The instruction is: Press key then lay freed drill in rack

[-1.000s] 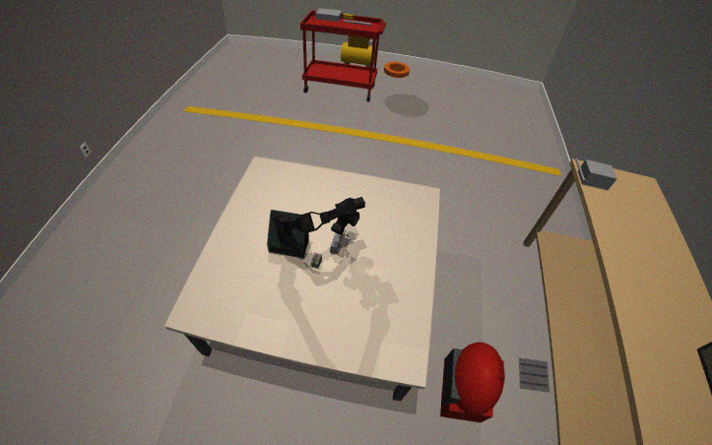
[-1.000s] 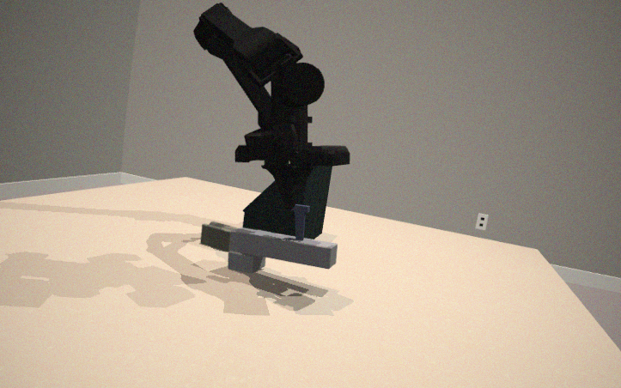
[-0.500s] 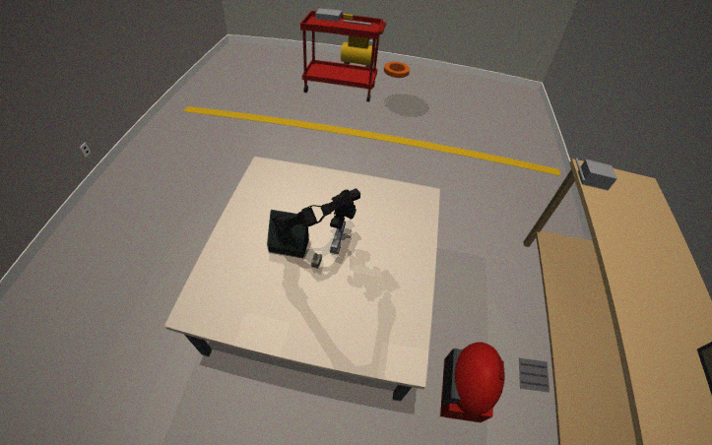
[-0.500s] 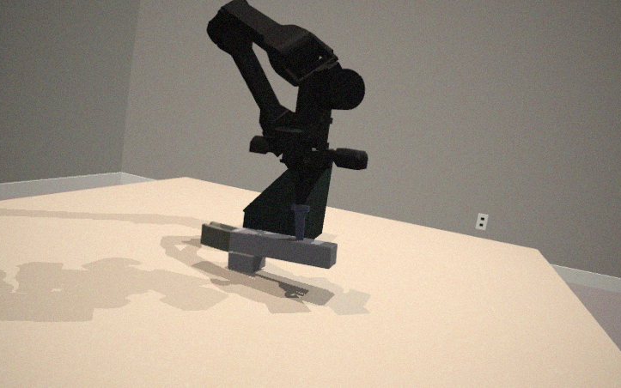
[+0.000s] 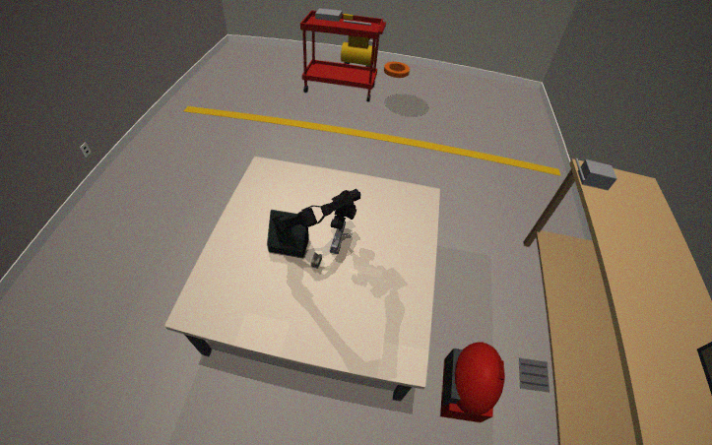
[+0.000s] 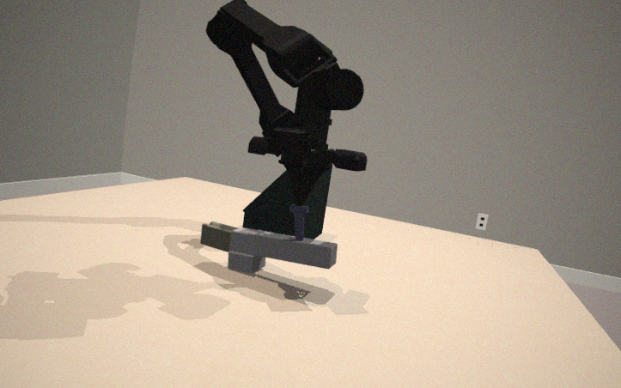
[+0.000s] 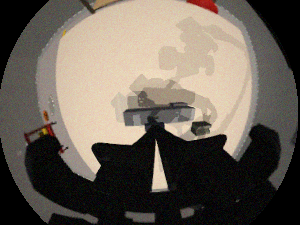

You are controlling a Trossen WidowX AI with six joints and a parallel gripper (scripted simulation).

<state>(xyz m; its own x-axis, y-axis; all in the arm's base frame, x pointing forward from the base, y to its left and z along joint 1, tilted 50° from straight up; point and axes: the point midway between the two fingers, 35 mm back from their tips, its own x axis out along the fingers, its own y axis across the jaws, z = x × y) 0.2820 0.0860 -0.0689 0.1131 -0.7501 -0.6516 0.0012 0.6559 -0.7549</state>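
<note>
My gripper tip is now 3 cm above the dark blue key. Round my gripper tip: dark olive rack: 8 cm behind, 19 cm to the right, 12 cm below; grey block: 3 cm to the right, 9 cm below; tan drill: 5 cm to the right, 8 cm below.
</note>
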